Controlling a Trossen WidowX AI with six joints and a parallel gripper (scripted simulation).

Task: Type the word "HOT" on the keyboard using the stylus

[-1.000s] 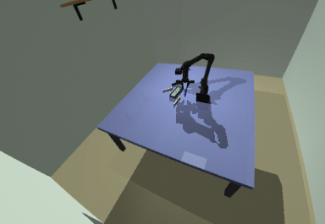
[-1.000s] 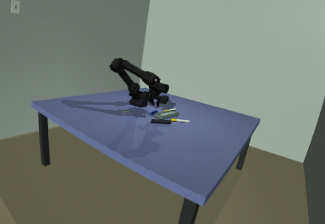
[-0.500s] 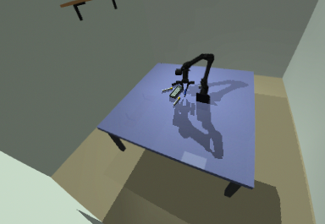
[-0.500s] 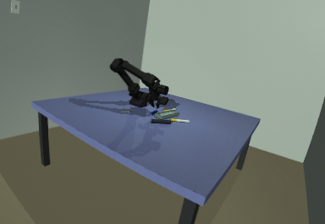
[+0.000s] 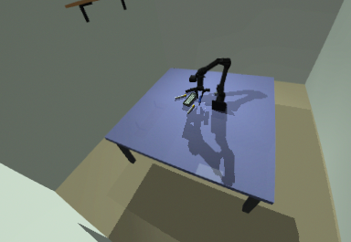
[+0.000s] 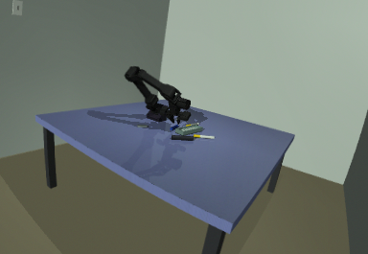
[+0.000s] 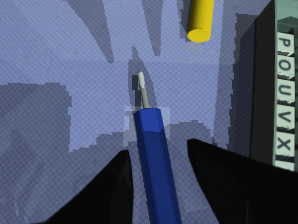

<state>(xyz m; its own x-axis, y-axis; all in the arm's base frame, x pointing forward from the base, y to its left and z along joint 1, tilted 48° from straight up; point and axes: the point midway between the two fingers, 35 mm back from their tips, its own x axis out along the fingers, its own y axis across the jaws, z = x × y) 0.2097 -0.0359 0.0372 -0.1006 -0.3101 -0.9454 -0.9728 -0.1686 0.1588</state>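
The stylus is 10 mm to the left of my gripper tip and 20 mm below it.
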